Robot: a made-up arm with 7 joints.
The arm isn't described. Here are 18 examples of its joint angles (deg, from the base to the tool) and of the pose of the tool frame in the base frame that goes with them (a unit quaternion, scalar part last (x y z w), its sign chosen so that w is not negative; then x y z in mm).
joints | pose
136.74 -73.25 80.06 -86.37 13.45 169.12 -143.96 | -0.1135 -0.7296 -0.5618 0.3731 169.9 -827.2 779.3
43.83 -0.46 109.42 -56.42 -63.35 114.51 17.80 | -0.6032 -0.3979 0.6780 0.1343 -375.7 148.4 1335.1
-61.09 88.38 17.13 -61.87 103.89 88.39 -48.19 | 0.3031 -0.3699 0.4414 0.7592 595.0 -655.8 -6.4
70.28 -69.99 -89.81 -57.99 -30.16 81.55 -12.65 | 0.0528 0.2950 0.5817 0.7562 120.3 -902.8 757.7
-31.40 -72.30 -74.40 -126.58 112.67 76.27 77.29 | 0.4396 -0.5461 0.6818 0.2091 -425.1 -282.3 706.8
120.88 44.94 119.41 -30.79 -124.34 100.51 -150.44 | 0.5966 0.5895 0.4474 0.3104 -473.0 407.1 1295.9
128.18 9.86 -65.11 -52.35 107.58 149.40 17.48 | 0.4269 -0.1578 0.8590 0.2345 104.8 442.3 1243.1
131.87 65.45 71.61 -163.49 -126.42 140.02 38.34 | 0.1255 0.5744 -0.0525 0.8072 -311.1 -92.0 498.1
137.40 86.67 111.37 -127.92 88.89 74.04 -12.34 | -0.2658 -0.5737 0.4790 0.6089 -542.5 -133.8 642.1
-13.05 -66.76 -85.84 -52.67 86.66 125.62 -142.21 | -0.6694 0.3149 -0.5297 0.4149 -834.4 -234.3 766.6
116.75 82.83 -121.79 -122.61 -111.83 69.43 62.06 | -0.4481 0.2403 -0.8355 0.2085 250.1 514.6 732.2
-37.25 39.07 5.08 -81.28 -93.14 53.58 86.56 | -0.1027 0.7337 -0.5797 0.3392 782.7 -504.1 641.4
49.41 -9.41 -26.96 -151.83 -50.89 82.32 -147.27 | 0.0319 0.0487 -0.5395 0.8399 389.6 173.2 676.2
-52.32 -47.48 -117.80 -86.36 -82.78 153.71 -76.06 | 0.3228 0.8445 0.1887 0.3835 -707.9 184.7 824.7
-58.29 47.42 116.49 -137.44 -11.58 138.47 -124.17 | 0.6968 0.4054 -0.4485 0.3859 511.1 139.5 828.3
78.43 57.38 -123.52 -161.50 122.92 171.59 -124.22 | -0.3769 0.6806 0.0602 0.6255 156.5 70.4 629.9
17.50 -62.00 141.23 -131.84 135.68 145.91 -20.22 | -0.3101 0.3792 0.8692 0.0679 -427.0 149.4 292.3
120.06 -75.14 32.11 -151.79 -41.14 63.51 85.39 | -0.5140 0.1299 0.5439 0.6505 -155.7 -178.0 788.0
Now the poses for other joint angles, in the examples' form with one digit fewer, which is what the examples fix.
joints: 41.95 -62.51 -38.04 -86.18 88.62 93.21 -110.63
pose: -0.683 -0.644 0.233 0.254 -7 -457 1121
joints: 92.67 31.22 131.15 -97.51 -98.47 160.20 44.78
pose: -0.034 0.715 -0.579 0.392 -308 -58 1142
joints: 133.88 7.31 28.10 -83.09 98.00 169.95 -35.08
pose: -0.138 0.031 -0.957 0.255 -515 235 1011
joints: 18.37 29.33 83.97 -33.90 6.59 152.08 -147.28
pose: -0.883 -0.459 0.010 0.098 495 366 1286
